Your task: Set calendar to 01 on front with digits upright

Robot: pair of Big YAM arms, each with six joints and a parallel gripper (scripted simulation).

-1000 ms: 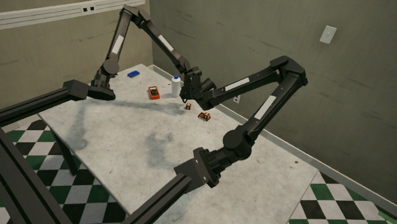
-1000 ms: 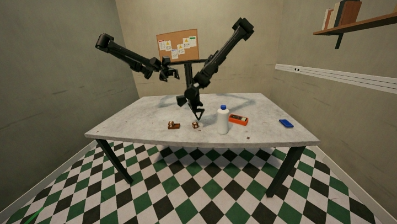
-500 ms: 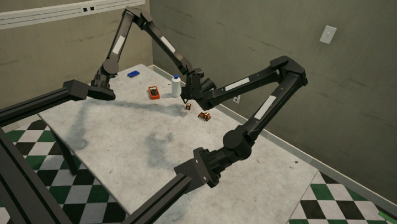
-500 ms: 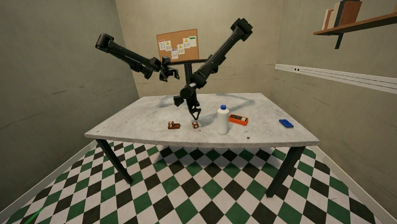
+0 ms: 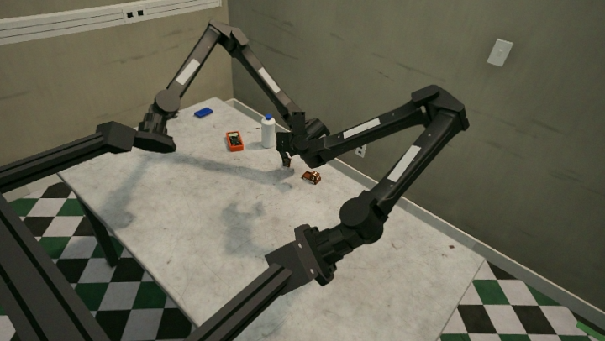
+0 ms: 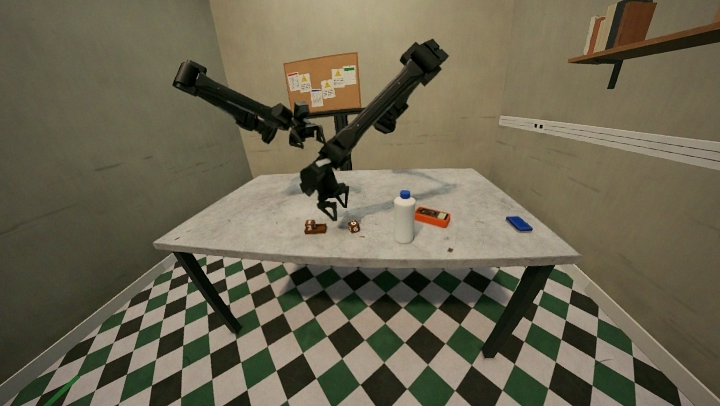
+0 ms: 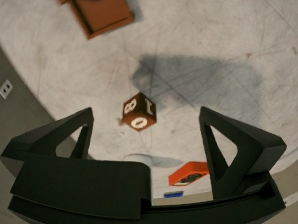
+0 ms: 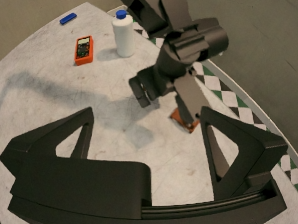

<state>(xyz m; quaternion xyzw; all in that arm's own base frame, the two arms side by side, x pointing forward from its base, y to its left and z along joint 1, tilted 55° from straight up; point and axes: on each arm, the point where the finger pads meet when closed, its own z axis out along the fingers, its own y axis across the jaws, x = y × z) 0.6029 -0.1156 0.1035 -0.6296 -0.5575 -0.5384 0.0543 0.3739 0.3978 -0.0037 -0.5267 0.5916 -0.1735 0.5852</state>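
Now: left hand 20 mm short of the brown tray, 100 mm to the left of it and 60 mm above it. The rest, counted from my left hand: blue block 40 mm ahead, 660 mm to the left, 50 mm below; then white bottle 80 mm ahead, 220 mm to the left, 20 mm above.
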